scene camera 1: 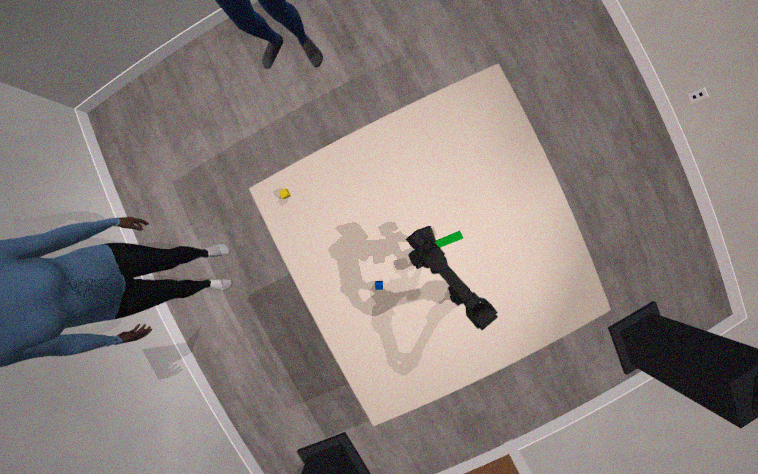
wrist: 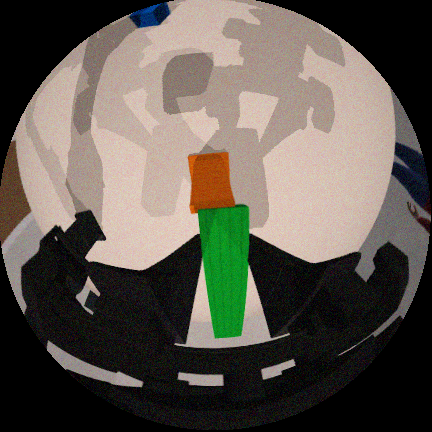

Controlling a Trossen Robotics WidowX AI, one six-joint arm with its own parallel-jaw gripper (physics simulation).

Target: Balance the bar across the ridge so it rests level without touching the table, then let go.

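Frame: origin at the arm's base, x ahead, y left, z up, level; centimetres.
Where they show: gripper, fingertip midpoint: (wrist: 223,238); arm's base, origin of the base link: (wrist: 89,225).
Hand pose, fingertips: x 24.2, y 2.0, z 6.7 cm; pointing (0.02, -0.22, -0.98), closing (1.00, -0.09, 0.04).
Things, the pixels of their top centre, and the offset from my fingertips. Level surfaces: height alone.
- orange block, middle of its top: (wrist: 211,204) dx -0.6, dy +2.8, dz -0.5 cm
- small blue cube, middle of its top: (scene camera 1: 378,286) dx -5.9, dy +28.2, dz -3.4 cm
- pale table, its level: dz -6.7 cm
- small yellow block, middle of its top: (scene camera 1: 283,193) dx +49.8, dy +48.0, dz -3.4 cm
The green bar (scene camera 1: 449,239) (wrist: 225,290) sticks out to the right from under the arm in the scene view. In the wrist view it runs lengthwise between the fingers. My gripper (scene camera 1: 424,246) (wrist: 223,238) is shut on the green bar. An orange block (wrist: 211,180), which looks like the ridge, is just beyond the bar's far end in the wrist view. The bar's end meets the block's lower edge in that picture; whether they touch, or at what height the bar is, I cannot tell. The orange block does not show in the scene view, where the arm covers that area.
A small blue cube (scene camera 1: 379,285) (wrist: 150,16) lies on the pale table (scene camera 1: 503,167), left of the arm in the scene view. A small yellow block (scene camera 1: 285,193) is near the table's left corner. The arm's shadows fall around the blue cube.
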